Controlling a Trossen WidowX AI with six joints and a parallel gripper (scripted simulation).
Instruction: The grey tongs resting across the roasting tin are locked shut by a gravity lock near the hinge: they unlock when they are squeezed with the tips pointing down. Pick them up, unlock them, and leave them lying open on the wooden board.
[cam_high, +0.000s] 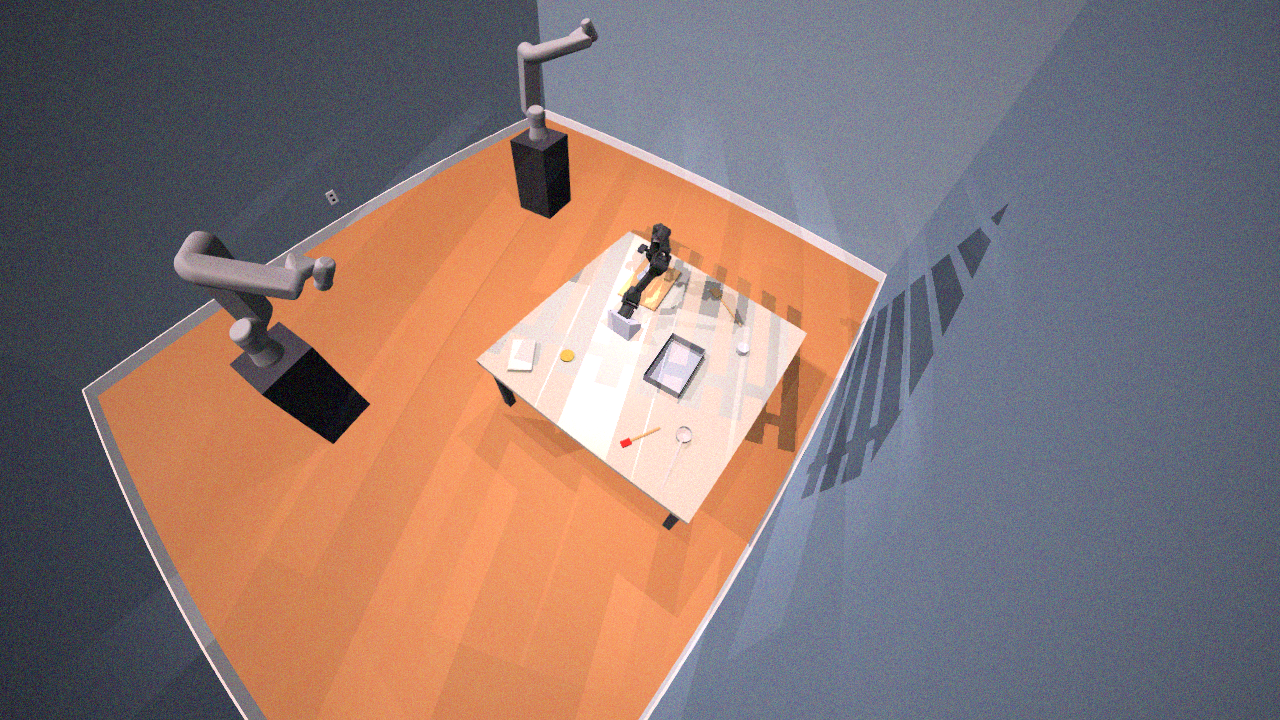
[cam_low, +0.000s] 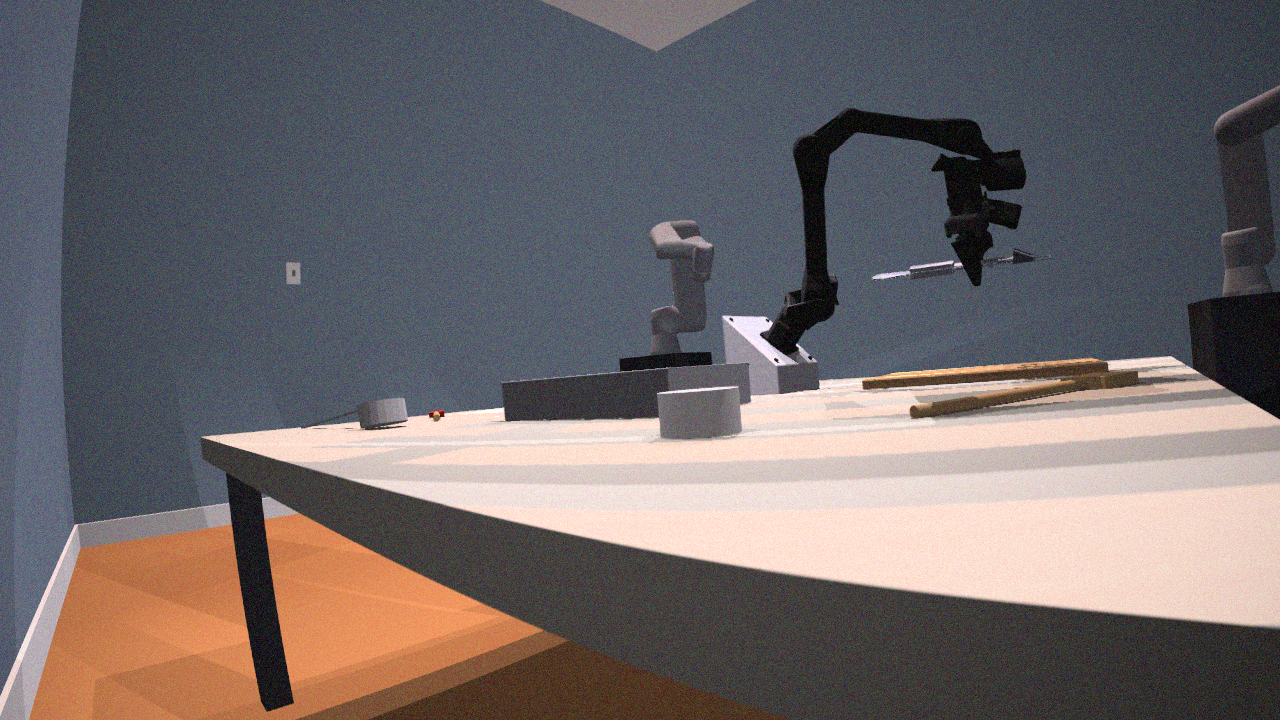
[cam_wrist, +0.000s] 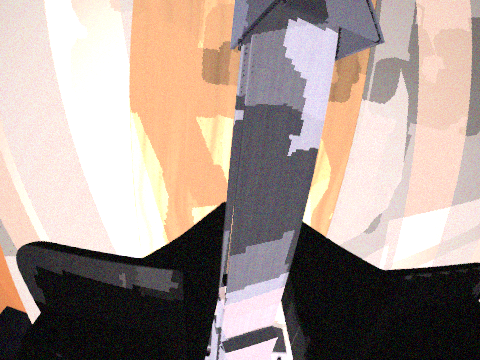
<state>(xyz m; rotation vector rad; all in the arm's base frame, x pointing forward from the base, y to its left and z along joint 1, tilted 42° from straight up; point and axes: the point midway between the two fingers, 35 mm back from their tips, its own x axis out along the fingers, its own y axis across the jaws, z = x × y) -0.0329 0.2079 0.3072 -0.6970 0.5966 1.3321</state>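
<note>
The wooden board lies 14 cm below my gripper tip. Round my gripper tip: roasting tin 38 cm ahead, 45 cm to the right, 12 cm below; yellow disc 13 cm behind, 68 cm to the right, 14 cm below.
</note>
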